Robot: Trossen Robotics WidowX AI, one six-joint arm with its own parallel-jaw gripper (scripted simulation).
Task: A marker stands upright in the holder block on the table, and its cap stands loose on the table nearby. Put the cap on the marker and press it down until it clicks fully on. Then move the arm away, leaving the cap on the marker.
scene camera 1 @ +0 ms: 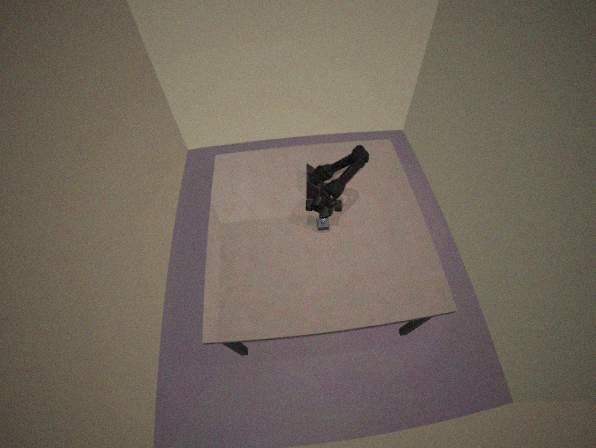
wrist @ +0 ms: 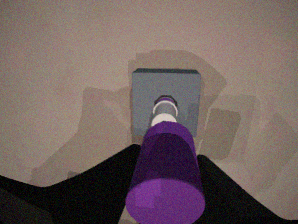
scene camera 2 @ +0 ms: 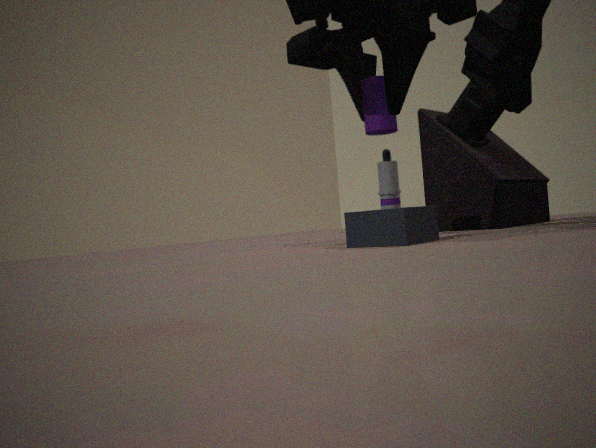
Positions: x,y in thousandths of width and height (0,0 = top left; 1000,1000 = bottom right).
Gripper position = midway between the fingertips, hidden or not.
My gripper (scene camera 2: 638,265) holds a purple cap (scene camera 2: 635,271).
My gripper shows as well in the wrist view (wrist: 562,703). Scene camera 1 does not show the purple cap, which is hidden by my gripper.
